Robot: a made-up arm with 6 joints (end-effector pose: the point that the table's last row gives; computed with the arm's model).
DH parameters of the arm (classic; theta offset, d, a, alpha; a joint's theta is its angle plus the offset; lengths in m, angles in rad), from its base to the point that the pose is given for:
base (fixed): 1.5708 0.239 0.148 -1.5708
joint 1: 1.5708 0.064 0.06 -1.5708
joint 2: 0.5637 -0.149 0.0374 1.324
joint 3: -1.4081 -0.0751 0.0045 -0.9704
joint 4: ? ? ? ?
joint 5: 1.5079 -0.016 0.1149 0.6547
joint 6: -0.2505 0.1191 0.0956 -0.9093
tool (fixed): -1.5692 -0.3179 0 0
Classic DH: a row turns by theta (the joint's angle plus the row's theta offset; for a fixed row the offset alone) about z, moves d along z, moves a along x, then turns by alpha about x.
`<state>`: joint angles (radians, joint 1 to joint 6).
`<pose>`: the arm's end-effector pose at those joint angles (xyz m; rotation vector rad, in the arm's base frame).
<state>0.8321 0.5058 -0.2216 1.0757 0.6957 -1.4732</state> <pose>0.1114 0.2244 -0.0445 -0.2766 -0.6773 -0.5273</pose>
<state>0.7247 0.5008 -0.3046 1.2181 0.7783 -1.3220</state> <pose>0.1252 0.3093 -0.0152 0.0128 -0.7277 -0.4644</pose>
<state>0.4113 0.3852 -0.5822 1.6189 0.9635 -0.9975</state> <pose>0.1403 0.4416 0.1331 0.6451 -0.7893 -0.5443</pose>
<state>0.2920 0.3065 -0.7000 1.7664 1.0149 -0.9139</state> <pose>0.1517 0.4509 0.1857 0.8102 -0.7537 -0.6637</pose>
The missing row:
joint 4: 0.7707 0.0216 -0.0478 -1.6196
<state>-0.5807 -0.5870 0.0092 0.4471 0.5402 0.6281</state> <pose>-0.0089 0.3754 0.6115 2.4020 0.1374 0.3488</pose>
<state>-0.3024 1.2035 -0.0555 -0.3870 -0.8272 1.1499</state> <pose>-0.1838 0.6117 0.3781 1.3027 -0.1327 0.9475</pose>
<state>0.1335 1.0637 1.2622 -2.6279 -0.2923 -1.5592</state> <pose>-0.0521 0.1234 0.3332 -2.1969 0.8364 0.3396</pose>
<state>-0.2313 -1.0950 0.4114 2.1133 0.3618 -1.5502</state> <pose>-0.1273 0.3075 -0.0141 -0.8284 0.3609 -1.9182</pose>
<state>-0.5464 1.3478 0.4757 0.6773 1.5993 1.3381</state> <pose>-0.0558 0.5665 0.0075 -0.5060 -1.5755 2.5022</pose>
